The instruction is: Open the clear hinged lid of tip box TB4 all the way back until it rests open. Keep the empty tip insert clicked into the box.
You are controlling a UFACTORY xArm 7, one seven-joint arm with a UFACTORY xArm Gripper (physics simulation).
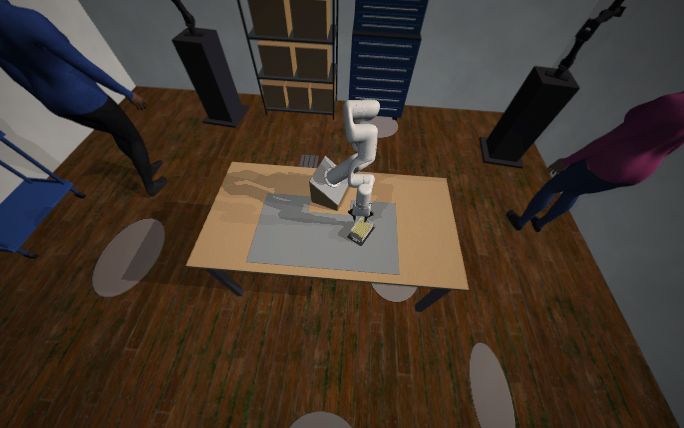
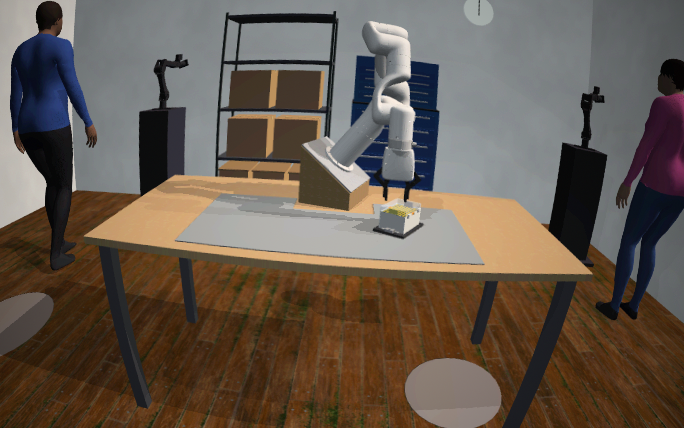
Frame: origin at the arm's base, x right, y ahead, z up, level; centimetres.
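Where they show: gripper, between the fingertips: (image 1: 359, 219) (image 2: 395, 200); arm's base, origin of its link: (image 1: 331, 178) (image 2: 338, 160).
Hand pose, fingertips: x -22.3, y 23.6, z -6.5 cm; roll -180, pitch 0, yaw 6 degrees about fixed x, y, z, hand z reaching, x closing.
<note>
Each offset is from my fingertips to the top centre of the thing. "spot": to the spot under its first point. Level surfaces: height alone.
The tip box TB4 @(dx -2.0, dy +4.2, dz +0.2 cm) (image 1: 359, 237) (image 2: 392, 223) is a small white box on a black base @(spot: dx -3.4, dy +12.0, dz -6.8 cm) (image 1: 361, 243) (image 2: 400, 234), standing upright on the right part of the grey mat. A yellow grid-like insert @(dx -2.1, dy +4.2, dz -0.1 cm) (image 1: 362, 229) (image 2: 400, 210) sits inside its top. Pale, see-through edges show around the box's top; the angle of the clear lid is too small to tell. My gripper (image 1: 362, 217) (image 2: 396, 199) points down with its black fingers apart, at the back edge of the box's top. I see nothing held between them. Whether a fingertip touches the lid is hidden.
The grey mat @(dz -7.5 cm) (image 1: 302, 247) (image 2: 292, 232) lies on the wooden table @(dz -7.8 cm) (image 1: 428, 227) (image 2: 524, 247). My arm's wedge-shaped base (image 1: 322, 194) (image 2: 322, 184) stands behind and left of the box. Two people stand beyond the table's sides, with shelves and blue drawers behind.
</note>
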